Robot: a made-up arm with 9 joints. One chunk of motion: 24 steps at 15 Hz.
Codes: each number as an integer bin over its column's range. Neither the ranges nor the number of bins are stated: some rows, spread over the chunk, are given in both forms.
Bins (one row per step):
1: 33 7 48 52 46 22 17 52 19
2: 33 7 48 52 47 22 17 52 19
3: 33 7 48 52 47 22 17 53 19
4: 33 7 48 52 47 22 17 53 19
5: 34 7 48 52 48 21 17 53 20
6: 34 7 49 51 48 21 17 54 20
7: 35 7 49 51 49 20 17 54 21
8: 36 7 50 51 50 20 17 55 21
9: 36 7 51 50 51 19 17 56 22
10: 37 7 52 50 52 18 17 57 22
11: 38 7 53 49 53 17 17 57 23
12: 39 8 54 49 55 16 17 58 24
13: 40 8 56 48 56 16 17 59 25
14: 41 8 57 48 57 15 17 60 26
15: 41 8 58 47 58 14 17 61 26
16: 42 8 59 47 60 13 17 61 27
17: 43 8 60 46 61 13 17 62 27
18: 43 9 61 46 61 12 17 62 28
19: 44 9 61 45 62 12 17 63 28
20: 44 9 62 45 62 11 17 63 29
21: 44 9 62 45 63 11 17 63 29
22: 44 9 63 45 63 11 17 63 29
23: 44 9 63 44 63 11 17 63 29
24: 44 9 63 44 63 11 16 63 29
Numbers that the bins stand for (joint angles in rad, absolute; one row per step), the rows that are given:
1: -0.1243 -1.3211 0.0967 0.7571 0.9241 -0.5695 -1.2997 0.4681 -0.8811
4: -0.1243 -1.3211 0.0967 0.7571 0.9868 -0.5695 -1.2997 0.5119 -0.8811
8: 0.0271 -1.3211 0.1678 0.7014 1.1749 -0.7505 -1.2997 0.5995 -0.7433
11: 0.1281 -1.3211 0.2744 0.5900 1.3630 -1.0219 -1.2997 0.6871 -0.6056
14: 0.2795 -1.2527 0.4167 0.5343 1.6138 -1.2029 -1.2997 0.8186 -0.3989
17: 0.3805 -1.2527 0.5233 0.4229 1.8646 -1.3838 -1.2997 0.9062 -0.3300
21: 0.4310 -1.1843 0.5944 0.3671 1.9900 -1.5648 -1.2997 0.9500 -0.1922
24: 0.4310 -1.1843 0.6300 0.3114 1.9900 -1.5648 -1.3679 0.9500 -0.1922
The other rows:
2: -0.1243 -1.3211 0.0967 0.7571 0.9868 -0.5695 -1.2997 0.4681 -0.8811
3: -0.1243 -1.3211 0.0967 0.7571 0.9868 -0.5695 -1.2997 0.5119 -0.8811
5: -0.0738 -1.3211 0.0967 0.7571 1.0495 -0.6600 -1.2997 0.5119 -0.8122
6: -0.0738 -1.3211 0.1322 0.7014 1.0495 -0.6600 -1.2997 0.5557 -0.8122
7: -0.0233 -1.3211 0.1322 0.7014 1.1122 -0.7505 -1.2997 0.5557 -0.7433
9: 0.0271 -1.3211 0.2033 0.6457 1.2376 -0.8410 -1.2997 0.6433 -0.6744
10: 0.0776 -1.3211 0.2389 0.6457 1.3003 -0.9314 -1.2997 0.6871 -0.6744
12: 0.1786 -1.2527 0.3100 0.5900 1.4884 -1.1124 -1.2997 0.7310 -0.5367
13: 0.2290 -1.2527 0.3811 0.5343 1.5511 -1.1124 -1.2997 0.7748 -0.4678
15: 0.2795 -1.2527 0.4522 0.4786 1.6765 -1.2933 -1.2997 0.8624 -0.3989
16: 0.3300 -1.2527 0.4878 0.4786 1.8019 -1.3838 -1.2997 0.8624 -0.3300
18: 0.3805 -1.1843 0.5589 0.4229 1.8646 -1.4743 -1.2997 0.9062 -0.2611
19: 0.4310 -1.1843 0.5589 0.3671 1.9273 -1.4743 -1.2997 0.9500 -0.2611
20: 0.4310 -1.1843 0.5944 0.3671 1.9273 -1.5648 -1.2997 0.9500 -0.1922
22: 0.4310 -1.1843 0.6300 0.3671 1.9900 -1.5648 -1.2997 0.9500 -0.1922
23: 0.4310 -1.1843 0.6300 0.3114 1.9900 -1.5648 -1.2997 0.9500 -0.1922

